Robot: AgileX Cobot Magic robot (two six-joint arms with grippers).
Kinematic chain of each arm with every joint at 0, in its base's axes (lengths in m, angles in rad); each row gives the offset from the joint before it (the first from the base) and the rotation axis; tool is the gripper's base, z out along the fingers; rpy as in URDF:
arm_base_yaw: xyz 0 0 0.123 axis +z
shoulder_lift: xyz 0 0 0 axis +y
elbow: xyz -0.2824 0 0.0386 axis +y
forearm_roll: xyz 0.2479 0 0.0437 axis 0.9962 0 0.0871
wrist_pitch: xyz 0 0 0 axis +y
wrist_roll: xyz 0.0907 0 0.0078 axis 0.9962 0 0.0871
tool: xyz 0 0 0 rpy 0 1.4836 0
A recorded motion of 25 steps. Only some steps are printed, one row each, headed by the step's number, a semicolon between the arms.
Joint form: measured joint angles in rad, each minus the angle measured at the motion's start. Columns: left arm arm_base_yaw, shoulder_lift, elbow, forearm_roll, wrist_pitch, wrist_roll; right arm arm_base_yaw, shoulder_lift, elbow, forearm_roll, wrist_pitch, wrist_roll.
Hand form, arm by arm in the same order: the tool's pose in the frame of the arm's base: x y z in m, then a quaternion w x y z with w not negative. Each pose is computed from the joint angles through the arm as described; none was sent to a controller.
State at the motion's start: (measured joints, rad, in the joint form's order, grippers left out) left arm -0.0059 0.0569 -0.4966 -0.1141 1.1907 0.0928; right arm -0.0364 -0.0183 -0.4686 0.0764 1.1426 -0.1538
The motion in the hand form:
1: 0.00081 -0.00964 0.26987 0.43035 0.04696 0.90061 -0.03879; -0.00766 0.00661 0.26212 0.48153 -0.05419 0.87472 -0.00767
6: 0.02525 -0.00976 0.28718 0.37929 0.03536 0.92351 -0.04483; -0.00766 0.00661 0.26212 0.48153 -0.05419 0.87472 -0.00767
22: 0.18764 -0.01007 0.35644 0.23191 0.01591 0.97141 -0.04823; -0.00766 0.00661 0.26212 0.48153 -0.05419 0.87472 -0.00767
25: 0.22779 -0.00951 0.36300 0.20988 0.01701 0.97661 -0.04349; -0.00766 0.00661 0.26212 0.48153 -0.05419 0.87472 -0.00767
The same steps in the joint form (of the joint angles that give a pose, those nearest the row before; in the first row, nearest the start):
1: 0.0001 0.0306 -0.0104 -0.0001 0.0000 -0.0025; 0.0000 0.0000 0.0000 0.0000 0.0000 0.0000
6: 0.0000 0.2149 -0.0785 0.0000 -0.0052 -0.0225; 0.0000 0.0000 0.0000 0.0000 0.0000 0.0000
22: 0.0000 1.0184 -0.5942 0.0086 0.0158 -0.0518; 0.0000 0.0000 0.0000 0.0000 0.0000 0.0000
25: 0.0000 1.1760 -0.7354 0.0190 0.0447 -0.0518; 0.0000 0.0000 0.0000 0.0000 0.0000 0.0000

